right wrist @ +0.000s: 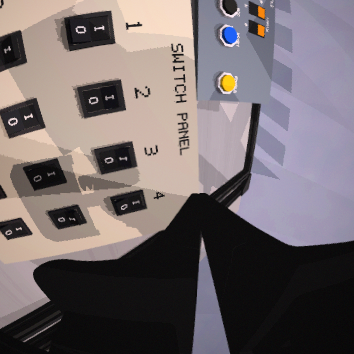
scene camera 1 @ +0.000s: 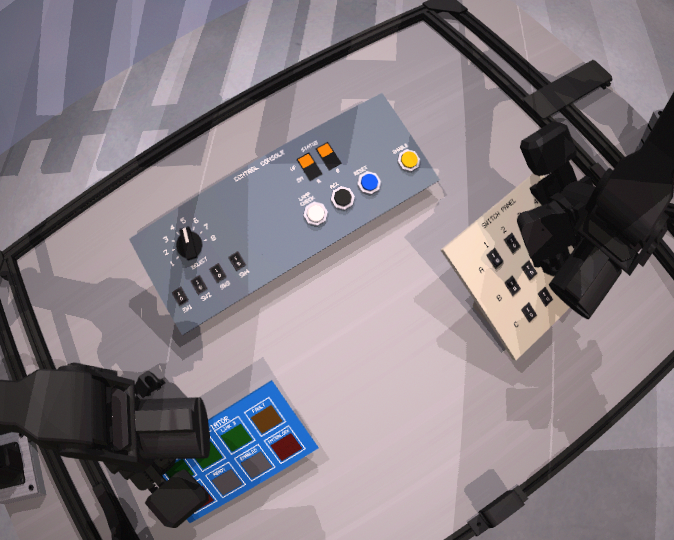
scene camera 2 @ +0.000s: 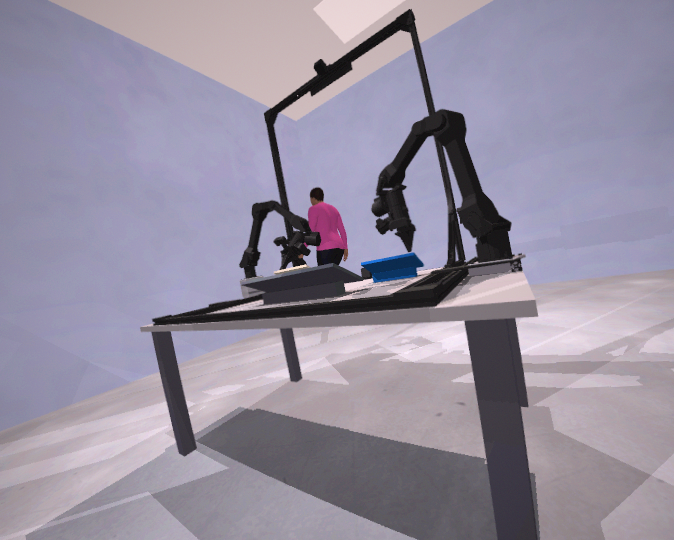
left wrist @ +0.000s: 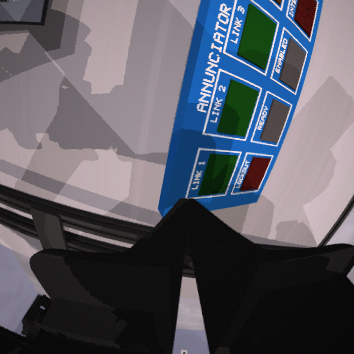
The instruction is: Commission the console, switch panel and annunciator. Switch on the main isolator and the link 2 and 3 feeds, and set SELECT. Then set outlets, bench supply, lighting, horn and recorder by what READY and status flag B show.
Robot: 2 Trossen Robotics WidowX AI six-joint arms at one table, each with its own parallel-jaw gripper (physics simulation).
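Where they show: left gripper, fingertip midpoint: (scene camera 1: 156,462) (scene camera 2: 409,252) (left wrist: 185,204); right gripper, fingertip midpoint: (right wrist: 197,199) (scene camera 1: 532,188) (scene camera 2: 282,266); left arm's base, link origin: (scene camera 1: 5,466) (scene camera 2: 496,259); right arm's base, link origin: (scene camera 2: 251,278).
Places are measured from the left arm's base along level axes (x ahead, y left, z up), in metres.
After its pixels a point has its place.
Observation:
The grey control console (scene camera 1: 270,213) @(x 0.501, y 0.221, z 0.038 m) (scene camera 2: 315,275) @(x 0.404, y 0.234, z 0.043 m) (right wrist: 210,60) @(x 0.680, y 0.213, z 0.016 m) has its SELECT knob (scene camera 1: 189,244) @(x 0.388, y 0.203, z 0.063 m) pointing near 5. Status flag A (scene camera 1: 305,160) @(x 0.567, y 0.274, z 0.054 m) and status flag B (scene camera 1: 325,149) @(x 0.598, y 0.281, z 0.055 m) both show orange in their upper halves. The cream switch panel (scene camera 1: 478,267) @(x 0.715, y 0.041, z 0.069 m) (right wrist: 165,120) @(x 0.777, y 0.088, z 0.082 m) is partly hidden by the right arm in scene camera 1. On the blue annunciator (scene camera 1: 306,438) @(x 0.456, y -0.074, z 0.017 m) (scene camera 2: 393,261) @(x 0.331, y -0.045, z 0.038 m) (left wrist: 185,125) @(x 0.313, y -0.041, z 0.054 m), READY (scene camera 1: 226,479) @(x 0.345, y -0.098, z 0.022 m) (left wrist: 275,121) @(x 0.345, y -0.100, z 0.021 m) is grey; the link lamps are dark green. My left gripper (scene camera 2: 409,250) @(x 0.272, y -0.063, z 0.058 m) (left wrist: 185,204) @(x 0.272, y -0.063, z 0.058 m) is shut and empty above the annunciator's LINK 1 end. My right gripper (right wrist: 197,199) @(x 0.818, y 0.101, z 0.104 m) is shut and empty near the switch panel's column 4 edge.
The yellow ENABLE button (scene camera 1: 409,160) @(x 0.702, y 0.236, z 0.034 m) (right wrist: 228,83) @(x 0.704, y 0.238, z 0.035 m) is at the console's right end in scene camera 1, beside blue RESET (scene camera 1: 369,182) @(x 0.638, y 0.221, z 0.035 m). A black frame (scene camera 1: 225,115) @(x 0.476, y 0.469, z -0.021 m) borders the table. A person in pink (scene camera 2: 327,227) stands beyond the table.

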